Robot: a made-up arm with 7 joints. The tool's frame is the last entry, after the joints.
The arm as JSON. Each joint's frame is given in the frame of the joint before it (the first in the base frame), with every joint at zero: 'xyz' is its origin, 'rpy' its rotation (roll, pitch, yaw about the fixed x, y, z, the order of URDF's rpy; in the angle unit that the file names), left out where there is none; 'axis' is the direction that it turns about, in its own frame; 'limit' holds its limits. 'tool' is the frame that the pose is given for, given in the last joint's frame.
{
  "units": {
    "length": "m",
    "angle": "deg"
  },
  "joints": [
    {
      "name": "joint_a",
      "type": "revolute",
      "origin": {
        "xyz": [
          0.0,
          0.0,
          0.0
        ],
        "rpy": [
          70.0,
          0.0,
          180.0
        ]
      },
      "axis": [
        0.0,
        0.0,
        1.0
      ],
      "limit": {
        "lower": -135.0,
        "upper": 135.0
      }
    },
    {
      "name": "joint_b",
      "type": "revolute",
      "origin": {
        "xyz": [
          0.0,
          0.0,
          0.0
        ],
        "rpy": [
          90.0,
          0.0,
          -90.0
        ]
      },
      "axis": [
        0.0,
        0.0,
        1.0
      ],
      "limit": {
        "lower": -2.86,
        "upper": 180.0
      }
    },
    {
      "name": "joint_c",
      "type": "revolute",
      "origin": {
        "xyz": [
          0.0,
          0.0,
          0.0
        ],
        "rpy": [
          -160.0,
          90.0,
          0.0
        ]
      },
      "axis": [
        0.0,
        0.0,
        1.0
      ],
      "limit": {
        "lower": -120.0,
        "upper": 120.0
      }
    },
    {
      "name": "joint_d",
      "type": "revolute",
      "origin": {
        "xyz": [
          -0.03,
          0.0,
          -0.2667
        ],
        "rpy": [
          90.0,
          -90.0,
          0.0
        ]
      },
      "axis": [
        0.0,
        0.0,
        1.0
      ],
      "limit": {
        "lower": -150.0,
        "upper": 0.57
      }
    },
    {
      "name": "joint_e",
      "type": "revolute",
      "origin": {
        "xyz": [
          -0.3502,
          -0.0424,
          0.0
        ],
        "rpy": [
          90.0,
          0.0,
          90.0
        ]
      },
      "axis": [
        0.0,
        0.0,
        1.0
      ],
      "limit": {
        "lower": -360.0,
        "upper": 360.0
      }
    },
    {
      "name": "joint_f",
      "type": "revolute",
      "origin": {
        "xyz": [
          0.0,
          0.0,
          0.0
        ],
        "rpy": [
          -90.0,
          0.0,
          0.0
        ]
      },
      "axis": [
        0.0,
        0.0,
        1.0
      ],
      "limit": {
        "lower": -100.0,
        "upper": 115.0
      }
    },
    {
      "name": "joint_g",
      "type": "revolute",
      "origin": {
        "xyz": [
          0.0,
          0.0,
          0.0
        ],
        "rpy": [
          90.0,
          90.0,
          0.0
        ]
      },
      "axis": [
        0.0,
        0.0,
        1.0
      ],
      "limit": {
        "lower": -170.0,
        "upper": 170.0
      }
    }
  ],
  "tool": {
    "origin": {
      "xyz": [
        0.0,
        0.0,
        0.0
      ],
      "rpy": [
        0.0,
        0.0,
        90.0
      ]
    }
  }
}
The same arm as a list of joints. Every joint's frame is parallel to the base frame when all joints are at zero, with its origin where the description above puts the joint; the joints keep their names.
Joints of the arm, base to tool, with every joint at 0 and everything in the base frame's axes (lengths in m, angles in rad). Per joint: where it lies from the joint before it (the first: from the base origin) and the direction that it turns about. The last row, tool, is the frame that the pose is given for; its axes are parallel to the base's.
joint_a: axis 0 0.9397 0.342 xyz 0 0 0
joint_b: axis +x xyz 0 0 0
joint_c: axis +z xyz 0 0 0
joint_d: axis +y xyz 0.03 0 -0.2667
joint_e: axis +z xyz -0.0424 0 -0.3502
joint_f: axis +y xyz 0 0 0
joint_g: axis +z xyz 0 0 0
tool: xyz 0 0 0
Joint limits (rad, base to tool): -2.3562..2.3562 -0.0499..3.1416 -2.0944..2.0944 -2.618..0.0099 -6.2832..6.2832 -1.7453..2.0071 -2.9671..2.9671

